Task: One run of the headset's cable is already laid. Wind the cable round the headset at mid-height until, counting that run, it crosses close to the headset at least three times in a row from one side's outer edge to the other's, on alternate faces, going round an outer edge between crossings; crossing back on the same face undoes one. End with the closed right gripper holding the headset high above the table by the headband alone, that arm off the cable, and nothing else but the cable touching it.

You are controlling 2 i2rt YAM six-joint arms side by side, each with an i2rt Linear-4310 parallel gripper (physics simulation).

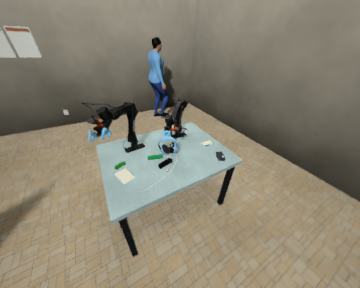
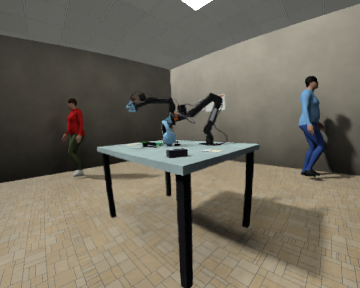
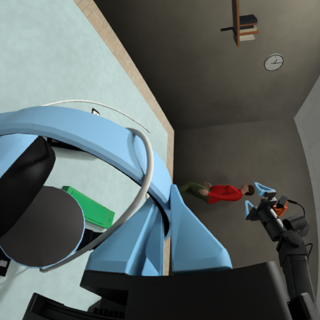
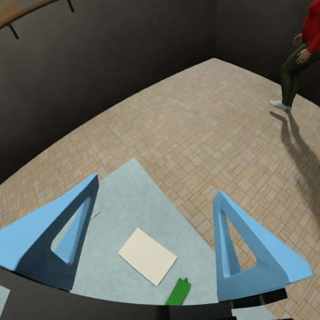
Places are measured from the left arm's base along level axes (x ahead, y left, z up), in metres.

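Pixels of known places: left gripper, fingertip midpoint: (image 1: 166, 138) (image 2: 162, 122); right gripper, fingertip midpoint: (image 1: 95, 141) (image 2: 127, 109); left arm's base, link origin: (image 1: 178, 135) (image 2: 209, 144); right arm's base, link origin: (image 1: 135, 148).
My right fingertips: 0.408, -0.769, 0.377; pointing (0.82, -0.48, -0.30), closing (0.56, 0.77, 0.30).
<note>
Ahead of a thing's pixels: the offset from my right fingertips to its top centre, as dx, dy, dz. "spot": to the spot under its first point. Level surfaces: height alone.
The light blue headset @[-0.134, +0.539, -0.161] (image 1: 161, 146) (image 2: 169, 136) (image 3: 75, 125) hangs upright close to the table top. My left gripper (image 1: 167, 133) (image 2: 168, 121) (image 3: 166, 190) is shut on its headband. The pale cable (image 3: 151, 165) bends round the headband's outer edge beside the fingers, crosses the opening and passes along the lower edge of the dark ear cup; crossings on the far face are hidden. More cable @[spot: +0.171, +0.318, -0.373] (image 1: 157, 185) lies in an arc on the table. My right gripper (image 1: 99, 135) (image 2: 131, 106) (image 3: 250, 191) (image 4: 158, 188) is open and empty, high up and away from the headset.
On the table @[dz -0.377] (image 1: 200, 172) lie a green block @[-0.129, +0.407, -0.356] (image 1: 155, 157) (image 3: 90, 207), a black block @[-0.006, +0.467, -0.337] (image 1: 165, 163), a smaller green item @[-0.138, +0.088, -0.361] (image 1: 120, 165) (image 4: 177, 293), a cream sheet @[-0.003, +0.111, -0.372] (image 1: 124, 176) (image 4: 147, 256), a dark box @[+0.109, +0.989, -0.336] (image 1: 220, 156) (image 2: 177, 152) and small cards @[-0.150, +1.008, -0.375] (image 1: 206, 143).
</note>
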